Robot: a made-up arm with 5 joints.
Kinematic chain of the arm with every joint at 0, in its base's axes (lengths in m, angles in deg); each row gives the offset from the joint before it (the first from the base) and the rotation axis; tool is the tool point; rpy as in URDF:
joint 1: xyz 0.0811 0 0.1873 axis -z
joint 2: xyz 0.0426 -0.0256 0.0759 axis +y
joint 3: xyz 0.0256 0 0.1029 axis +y
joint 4: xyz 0.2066 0 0.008 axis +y
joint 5: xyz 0.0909 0.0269 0 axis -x
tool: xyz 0 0 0 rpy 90 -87.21 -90
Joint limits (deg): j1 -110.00..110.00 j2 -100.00..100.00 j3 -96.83..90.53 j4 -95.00..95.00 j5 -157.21..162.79
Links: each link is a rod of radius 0.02 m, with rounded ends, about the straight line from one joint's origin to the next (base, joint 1, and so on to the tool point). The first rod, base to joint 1, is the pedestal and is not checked.
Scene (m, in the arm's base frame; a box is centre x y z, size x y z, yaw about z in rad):
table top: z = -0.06
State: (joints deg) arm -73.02 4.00 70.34 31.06 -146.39
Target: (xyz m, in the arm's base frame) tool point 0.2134 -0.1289 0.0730
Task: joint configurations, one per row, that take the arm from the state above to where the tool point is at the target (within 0.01 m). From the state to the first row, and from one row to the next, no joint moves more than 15 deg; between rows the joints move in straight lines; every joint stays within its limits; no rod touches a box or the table.
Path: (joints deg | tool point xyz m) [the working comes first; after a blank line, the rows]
Joints at the target: 44.66 17.44 51.52 17.77 -146.39
Straight joint move there: clear.

1: -58.31 5.68 67.99 29.40 -146.39 | 0.1449 0.1057 0.0785
2: -43.60 7.36 65.63 27.74 -146.39 | 0.1760 0.0922 0.0774
3: -28.89 9.04 63.28 26.08 -146.39 | 0.2040 0.0693 0.0765
4: -14.18 10.72 60.93 24.42 -146.39 | 0.2261 0.0380 0.0756
5: 0.53 12.40 58.57 22.76 -146.39 | 0.2398 -0.0002 0.0748
6: 15.24 14.08 56.22 21.09 -146.39 | 0.2430 -0.0428 0.0741
7: 29.95 15.76 53.87 19.43 -146.39 | 0.2343 -0.0868 0.0735
8: 44.66 17.44 51.52 17.77 -146.39 | 0.2134 -0.1289 0.0730

